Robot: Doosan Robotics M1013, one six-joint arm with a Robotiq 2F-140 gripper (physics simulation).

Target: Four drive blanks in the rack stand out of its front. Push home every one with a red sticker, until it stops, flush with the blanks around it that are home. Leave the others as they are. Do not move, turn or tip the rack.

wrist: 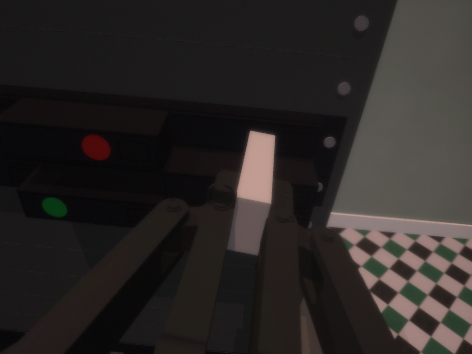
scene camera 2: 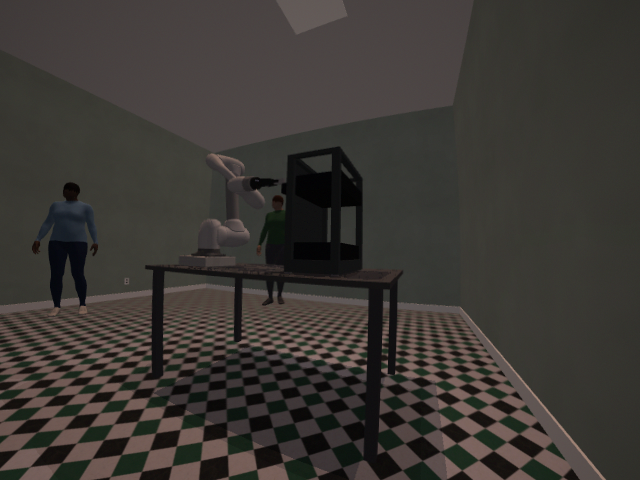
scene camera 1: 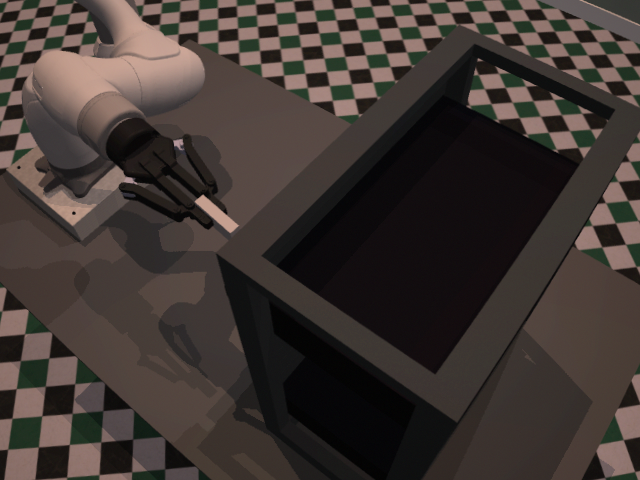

A dark rack shows in the wrist view (178,95), in scene camera 2 (309,194) and in scene camera 1 (375,295).
